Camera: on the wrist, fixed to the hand. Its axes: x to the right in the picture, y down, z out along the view.
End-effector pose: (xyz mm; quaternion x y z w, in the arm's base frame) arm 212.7 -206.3 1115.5 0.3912 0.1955 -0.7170 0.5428
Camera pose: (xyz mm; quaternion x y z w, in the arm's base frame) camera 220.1 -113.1 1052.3 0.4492 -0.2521 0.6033 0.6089
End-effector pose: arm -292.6 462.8 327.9 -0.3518 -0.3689 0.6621 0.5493
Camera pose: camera -182.0 467.8 306.2 0.5217 -0.5367 -0.4572 0.4803
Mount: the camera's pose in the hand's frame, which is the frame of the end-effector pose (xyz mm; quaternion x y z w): -10.2 -33.4 -107.3 0.0685 0.3022 0.9505 0.0244
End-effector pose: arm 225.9 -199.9 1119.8 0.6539 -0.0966 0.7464 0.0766
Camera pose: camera 132.1 -141.2 1097.6 0.2962 0.5496 -0.2953 0.7232
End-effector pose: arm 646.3 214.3 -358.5 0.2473 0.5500 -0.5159 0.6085
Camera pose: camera 573.2 299.6 -369.4 0.7263 -0.0731 0.6028 0.3220
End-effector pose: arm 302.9 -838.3 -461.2 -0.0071 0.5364 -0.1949 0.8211
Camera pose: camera 194.1 -844.6 -490.4 0.6248 0.2546 0.7368 0.0437
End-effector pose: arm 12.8 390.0 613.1 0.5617 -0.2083 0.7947 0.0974
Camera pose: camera -62.1 467.9 580.7 0.4178 0.4551 -0.2960 0.7285
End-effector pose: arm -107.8 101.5 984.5 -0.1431 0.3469 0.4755 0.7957
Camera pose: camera -127.0 18.0 911.0 -0.2370 -0.4175 -0.7009 0.5275
